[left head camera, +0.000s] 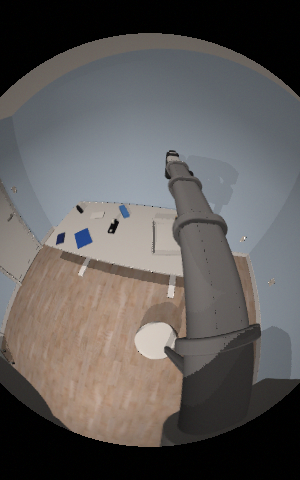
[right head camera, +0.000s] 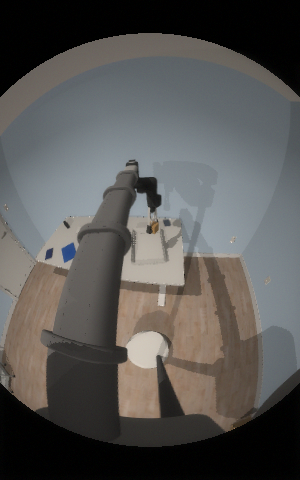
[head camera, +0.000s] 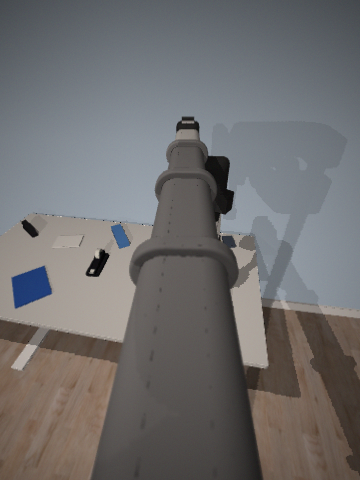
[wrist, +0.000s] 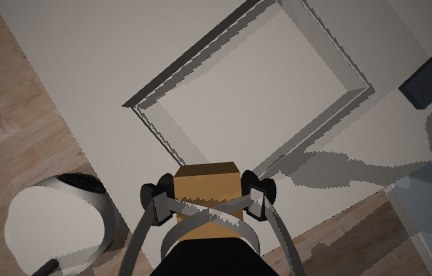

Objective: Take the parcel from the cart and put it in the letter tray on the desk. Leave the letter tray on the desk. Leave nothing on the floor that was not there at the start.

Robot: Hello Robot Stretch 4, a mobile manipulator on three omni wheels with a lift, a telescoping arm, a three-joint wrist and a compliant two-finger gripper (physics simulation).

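Places are measured from the robot's base along level axes (x ahead, y right, z down), in metres.
Where they show: gripper, fingertip midpoint: (right head camera: 152, 229) (wrist: 208, 187); robot's base, link origin: (left head camera: 154, 339) (right head camera: 147, 348).
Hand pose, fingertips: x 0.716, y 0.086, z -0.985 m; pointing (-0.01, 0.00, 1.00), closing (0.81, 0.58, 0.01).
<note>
Each offset is from my fingertips to the top centre of the thing. "*": to the spot under its first point. Level surfaces: height alone.
The brown box-shaped parcel @[dx -0.001, dy +0.003, dz -0.051 m] (right head camera: 155, 227) (wrist: 209, 187) is held between the two fingers of my gripper (wrist: 208, 187), which is shut on it. In the right head view it hangs near the back end of the letter tray @[dx +0.117, dy -0.046, dz +0.222 m] (right head camera: 133, 248) (wrist: 192, 53) (left head camera: 154, 237); its height above the tray is hard to tell. In the wrist view the parcel overlaps the tray's near corner, and the tray floor that shows holds no object. The tray lies on the right part of the pale desk @[dz +0.292 m] (head camera: 90, 310) (left head camera: 125, 252) (wrist: 75, 65). My arm hides the gripper in the head view. I cannot make out the cart clearly.
A blue square @[* dx +0.060, dy -0.805, dz +0.284 m] (head camera: 31, 287), black stapler-like item @[dx +0.225, dy -0.543, dz +0.222 m] (head camera: 97, 262), blue block @[dx +0.462, dy -0.484, dz +0.262 m] (head camera: 120, 236), white card @[dx +0.412, dy -0.778, dz +0.283 m] (head camera: 68, 241) and small black item @[dx +0.507, dy -1.061, dz +0.238 m] (head camera: 29, 228) lie left on the desk. A dark block @[* dx +0.409, dy +0.148, dz +0.274 m] (wrist: 419, 85) lies beside the tray. A wall stands behind. My round white base (right head camera: 147, 349) is on the floor.
</note>
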